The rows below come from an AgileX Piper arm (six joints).
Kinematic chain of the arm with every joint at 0, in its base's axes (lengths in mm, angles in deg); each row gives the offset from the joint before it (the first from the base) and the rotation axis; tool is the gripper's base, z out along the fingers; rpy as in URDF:
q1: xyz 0 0 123 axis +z
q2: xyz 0 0 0 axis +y
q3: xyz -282.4 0 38.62 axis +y
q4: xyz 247.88 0 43.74 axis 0.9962 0 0.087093
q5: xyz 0 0 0 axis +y
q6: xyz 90.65 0 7.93 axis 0.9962 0 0.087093
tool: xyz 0 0 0 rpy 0 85 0
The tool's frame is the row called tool.
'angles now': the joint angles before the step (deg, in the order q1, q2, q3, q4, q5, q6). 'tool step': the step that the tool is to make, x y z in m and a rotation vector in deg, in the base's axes. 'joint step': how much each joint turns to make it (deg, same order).
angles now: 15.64, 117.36, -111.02, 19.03, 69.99, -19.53
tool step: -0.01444, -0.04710, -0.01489, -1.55, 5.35, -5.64
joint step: -5.62, -4.69, 10.37, -0.32, -0.13, 0.01
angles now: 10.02, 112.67, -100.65, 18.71, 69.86, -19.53
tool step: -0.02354, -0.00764, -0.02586, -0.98, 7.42, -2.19
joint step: -0.49, -2.65, 9.59, -0.03, 0.00, 1.81
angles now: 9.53, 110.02, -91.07, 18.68, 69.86, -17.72
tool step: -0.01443, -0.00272, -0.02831, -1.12, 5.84, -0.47
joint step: 0.00, 0.00, 6.42, -0.11, -0.61, 0.33
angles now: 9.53, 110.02, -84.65, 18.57, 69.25, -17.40
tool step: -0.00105, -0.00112, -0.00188, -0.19, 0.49, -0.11
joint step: -0.12, 0.00, 0.42, -0.12, 0.07, 0.06
